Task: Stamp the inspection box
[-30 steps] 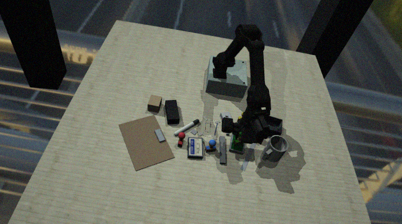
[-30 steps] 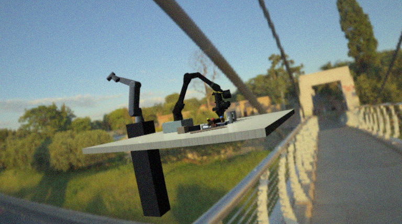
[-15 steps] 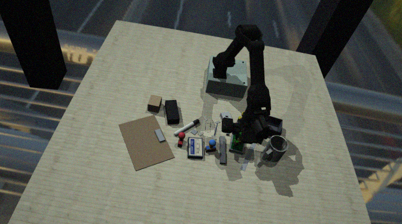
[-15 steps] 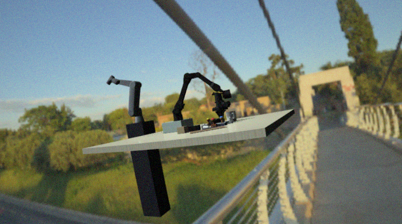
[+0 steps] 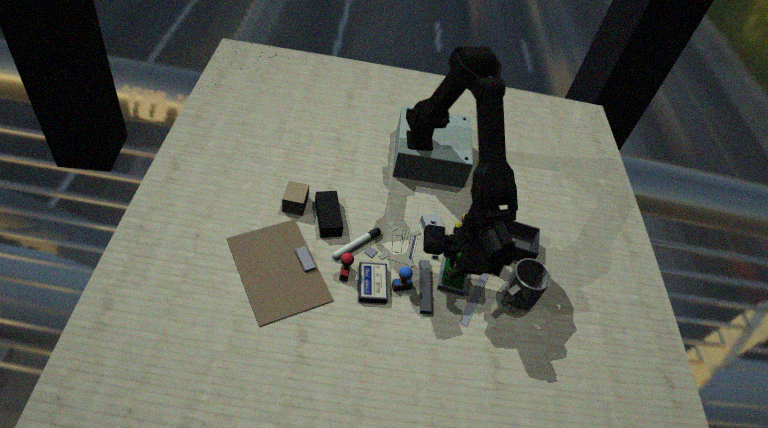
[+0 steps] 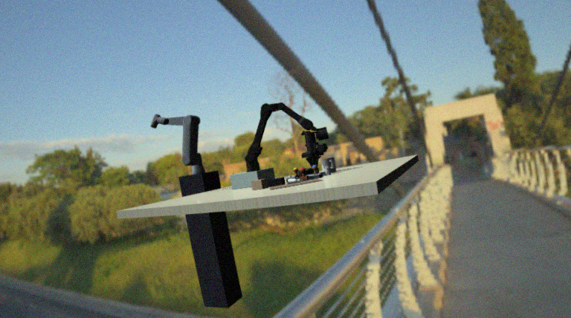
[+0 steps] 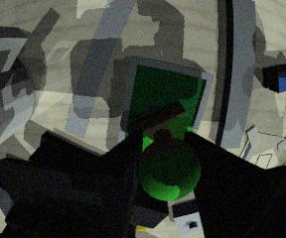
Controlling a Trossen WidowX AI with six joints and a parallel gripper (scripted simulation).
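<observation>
Now: the green ink pad 30 mm below my gripper tip. The rest, counted from my gripper tip: ruler: 50 mm ahead, 40 mm to the left, 40 mm below; grey bar: 70 mm to the right, 30 mm below, 30 mm ahead; green-knobbed stamp: right at my gripper tip.
</observation>
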